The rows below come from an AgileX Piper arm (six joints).
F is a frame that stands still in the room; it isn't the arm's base.
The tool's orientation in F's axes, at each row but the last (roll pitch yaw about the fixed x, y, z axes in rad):
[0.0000, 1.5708, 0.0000]
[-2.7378, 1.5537, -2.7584]
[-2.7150, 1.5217, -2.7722]
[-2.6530, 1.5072, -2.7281]
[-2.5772, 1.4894, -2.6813]
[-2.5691, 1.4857, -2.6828]
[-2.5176, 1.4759, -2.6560]
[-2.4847, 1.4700, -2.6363]
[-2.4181, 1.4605, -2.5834]
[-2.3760, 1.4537, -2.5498]
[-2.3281, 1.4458, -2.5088]
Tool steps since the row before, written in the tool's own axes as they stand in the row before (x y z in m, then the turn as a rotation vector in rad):
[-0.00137, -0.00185, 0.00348, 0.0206, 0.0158, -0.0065]
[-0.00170, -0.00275, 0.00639, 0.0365, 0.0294, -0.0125]
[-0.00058, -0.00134, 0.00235, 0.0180, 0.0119, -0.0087]
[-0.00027, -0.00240, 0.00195, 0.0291, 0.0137, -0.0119]
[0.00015, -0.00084, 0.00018, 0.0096, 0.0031, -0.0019]
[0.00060, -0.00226, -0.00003, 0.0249, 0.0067, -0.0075]
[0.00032, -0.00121, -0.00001, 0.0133, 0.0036, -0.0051]
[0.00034, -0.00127, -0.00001, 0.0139, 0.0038, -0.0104]
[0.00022, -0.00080, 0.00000, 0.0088, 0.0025, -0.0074]
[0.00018, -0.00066, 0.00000, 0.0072, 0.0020, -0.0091]
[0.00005, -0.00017, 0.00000, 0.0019, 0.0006, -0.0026]
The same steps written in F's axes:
[0.00348, -0.00185, 0.00137, -0.0065, 0.0158, -0.0206]
[0.00636, -0.00287, 0.00162, -0.0125, 0.0294, -0.0365]
[0.00229, -0.00146, 0.00050, -0.0088, 0.0121, -0.0178]
[0.00178, -0.00253, 0.00023, -0.0125, 0.0138, -0.0288]
[0.00008, -0.00086, -0.00013, -0.0023, 0.0029, -0.0096]
[-0.00033, -0.00226, -0.00049, -0.0086, 0.0066, -0.0246]
[-0.00020, -0.00121, -0.00025, -0.0057, 0.0037, -0.0130]
[-0.00023, -0.00127, -0.00026, -0.0109, 0.0047, -0.0132]
[-0.00015, -0.00080, -0.00016, -0.0077, 0.0032, -0.0083]
[-0.00013, -0.00066, -0.00013, -0.0093, 0.0031, -0.0065]
[-0.00003, -0.00017, -0.00003, -0.0026, 0.0009, -0.0017]

